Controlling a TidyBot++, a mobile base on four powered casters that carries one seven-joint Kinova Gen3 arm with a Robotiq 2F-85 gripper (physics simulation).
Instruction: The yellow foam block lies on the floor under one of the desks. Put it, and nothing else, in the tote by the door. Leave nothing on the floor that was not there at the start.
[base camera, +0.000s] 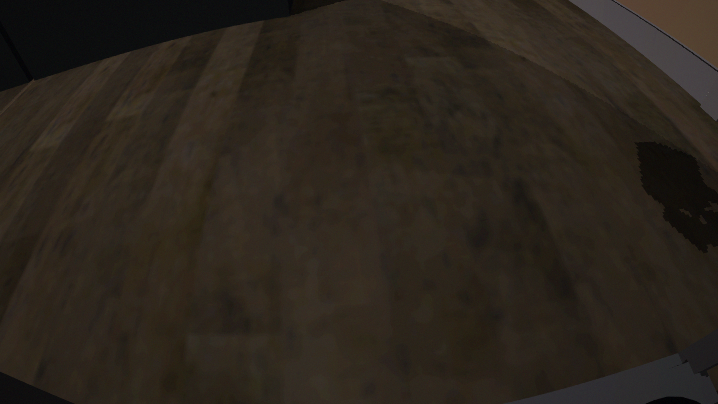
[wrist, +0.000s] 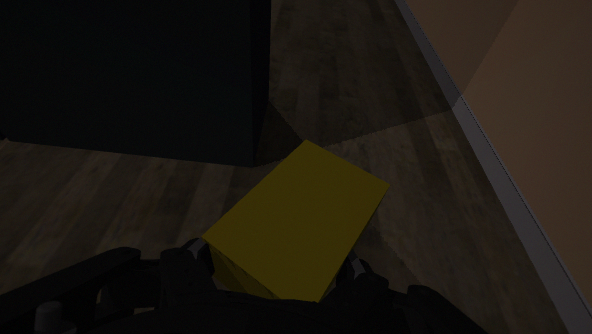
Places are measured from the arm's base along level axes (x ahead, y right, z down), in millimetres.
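Pixels of known places: gripper, fingertip midpoint: (wrist: 278, 256).
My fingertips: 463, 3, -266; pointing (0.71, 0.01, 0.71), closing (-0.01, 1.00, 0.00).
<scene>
Behind a point stands the place of what it marks, as x, y, z.
The yellow foam block (wrist: 297, 220) @(470, 10, -294) is between the two fingers of my gripper (wrist: 278, 256) @(463, 3, -266) in the wrist view, turned at an angle with one corner pointing up the picture. My gripper is shut on it, with a fingertip at its left corner and the other at its lower right side. The block hides part of the floor behind it. The gripper does not show in the base camera view. The tote and the desks cannot be made out in either view.
A large dark box-like cabinet (wrist: 130, 75) @(1114, -502, 55) (base camera: 140, 30) @(1112, -591, 340) stands on the wooden floor (wrist: 340, 65) @(2032, 204, 396) (base camera: 326, 200) @(438, -42, 396) at the upper left. A tan wall (wrist: 550, 125) @(1198, 814, 90) (base camera: 687, 25) @(801, 824, 263) with a grey baseboard (wrist: 495, 155) @(1280, 800, 312) (base camera: 652, 45) @(872, 809, 356) runs along the right. A dark shadow lies at the base view's right edge.
</scene>
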